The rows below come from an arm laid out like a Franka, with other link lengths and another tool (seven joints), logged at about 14 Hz.
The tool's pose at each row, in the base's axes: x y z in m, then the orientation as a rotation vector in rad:
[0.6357 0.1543 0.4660 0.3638 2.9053 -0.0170]
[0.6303 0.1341 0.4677 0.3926 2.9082 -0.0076]
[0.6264 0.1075 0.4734 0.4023 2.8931 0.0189]
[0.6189 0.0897 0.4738 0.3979 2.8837 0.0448]
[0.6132 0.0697 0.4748 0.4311 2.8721 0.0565]
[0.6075 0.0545 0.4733 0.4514 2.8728 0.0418]
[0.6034 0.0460 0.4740 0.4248 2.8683 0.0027]
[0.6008 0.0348 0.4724 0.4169 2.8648 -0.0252]
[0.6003 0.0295 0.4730 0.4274 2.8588 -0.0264]
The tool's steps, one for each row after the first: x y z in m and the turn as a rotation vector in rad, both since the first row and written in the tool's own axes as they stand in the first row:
[-0.0001 -0.0209 -0.0020 -0.0035 0.0071 0.0197]
[-0.0041 -0.0475 -0.0074 -0.0221 -0.0042 0.0295]
[-0.0014 -0.0666 -0.0087 -0.0410 -0.0116 0.0294]
[-0.0011 -0.0874 -0.0101 -0.0472 -0.0173 0.0537]
[0.0009 -0.1035 -0.0093 -0.0354 -0.0152 0.0662]
[0.0026 -0.1128 -0.0105 -0.0120 -0.0270 0.0459]
[0.0027 -0.1243 -0.0090 0.0058 -0.0338 0.0389]
[0.0018 -0.1296 -0.0095 0.0069 -0.0383 0.0465]

